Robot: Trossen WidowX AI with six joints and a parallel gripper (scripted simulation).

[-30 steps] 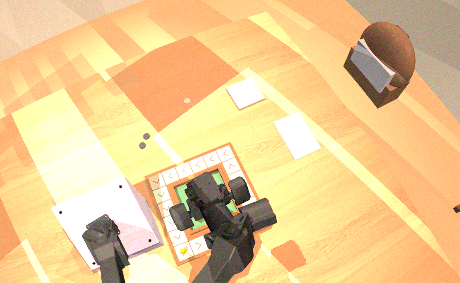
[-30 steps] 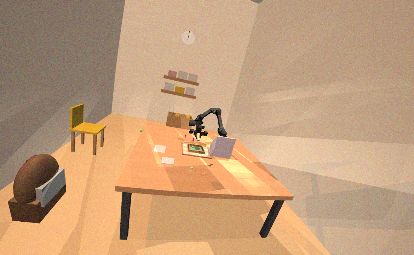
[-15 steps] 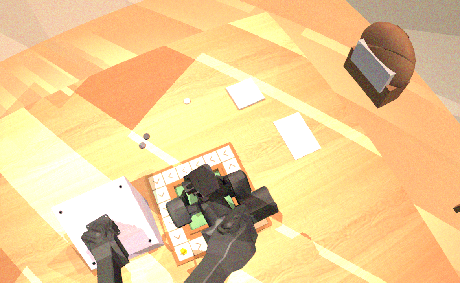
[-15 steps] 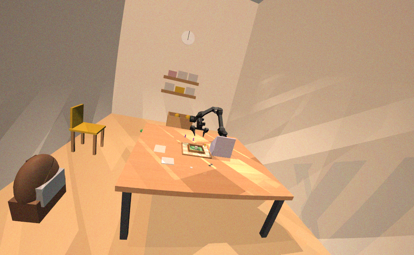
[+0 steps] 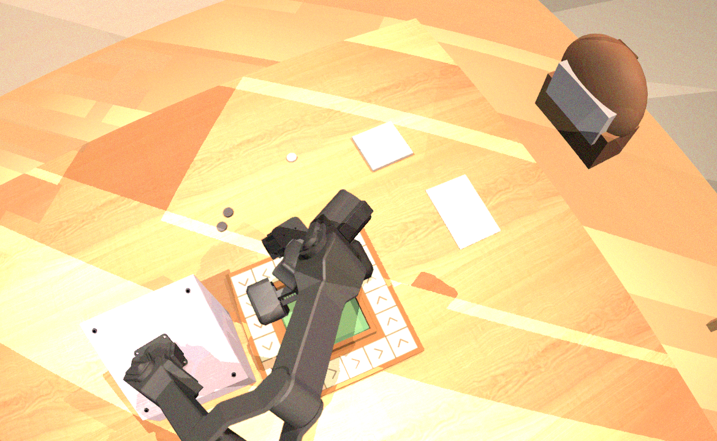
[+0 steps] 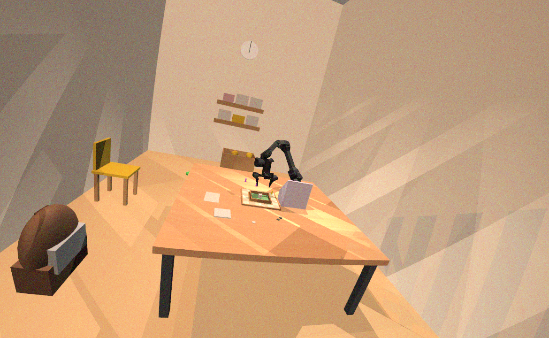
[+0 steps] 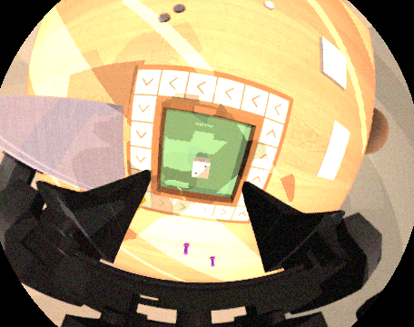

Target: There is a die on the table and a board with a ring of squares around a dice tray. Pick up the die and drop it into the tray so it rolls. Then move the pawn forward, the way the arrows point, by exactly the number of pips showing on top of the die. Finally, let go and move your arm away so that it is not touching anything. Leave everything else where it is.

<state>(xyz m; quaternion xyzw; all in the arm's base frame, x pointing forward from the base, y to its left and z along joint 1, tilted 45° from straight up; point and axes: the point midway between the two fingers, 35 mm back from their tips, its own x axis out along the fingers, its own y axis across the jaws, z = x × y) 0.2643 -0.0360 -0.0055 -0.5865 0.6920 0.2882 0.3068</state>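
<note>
Now: gripper tip 120 mm past the yellow pawn, 100 mm to the left of it and 80 mm above it. Round my gripper tip: white disc (330 mm to the left, 120 mm ahead, 110 mm below); white die (80 mm below, 20 mm to the right); dice tray (100 mm below, 10 mm to the right).
</note>
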